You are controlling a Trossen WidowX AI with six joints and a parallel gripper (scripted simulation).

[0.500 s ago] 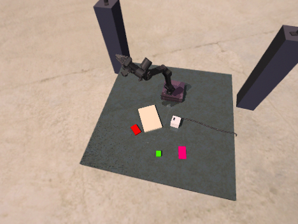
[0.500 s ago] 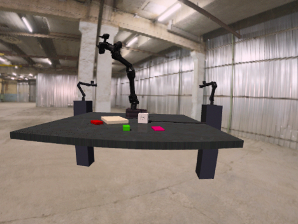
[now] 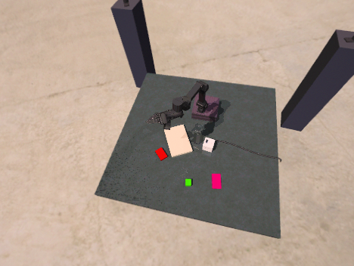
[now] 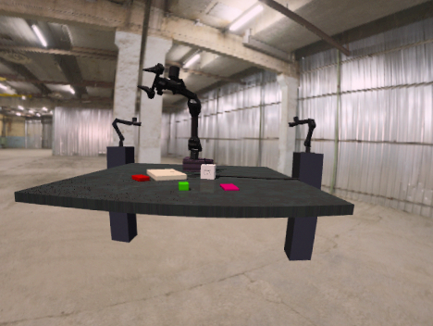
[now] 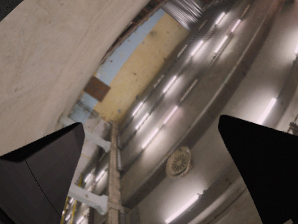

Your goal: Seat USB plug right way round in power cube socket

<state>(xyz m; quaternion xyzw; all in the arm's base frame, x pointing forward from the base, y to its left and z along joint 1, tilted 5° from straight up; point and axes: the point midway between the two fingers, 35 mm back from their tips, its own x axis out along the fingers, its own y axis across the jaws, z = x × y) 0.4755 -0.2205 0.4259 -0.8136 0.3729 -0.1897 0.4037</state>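
Right now the dark USB plug is 220 mm behind my gripper tip, 320 mm to the left of it and 430 mm below it. Round my gripper tip: small green cube (120 mm ahead, 270 mm to the left, 510 mm below); then beige flat slab (200 mm behind, 90 mm to the left, 510 mm below); then red block (50 mm behind, 510 mm below).
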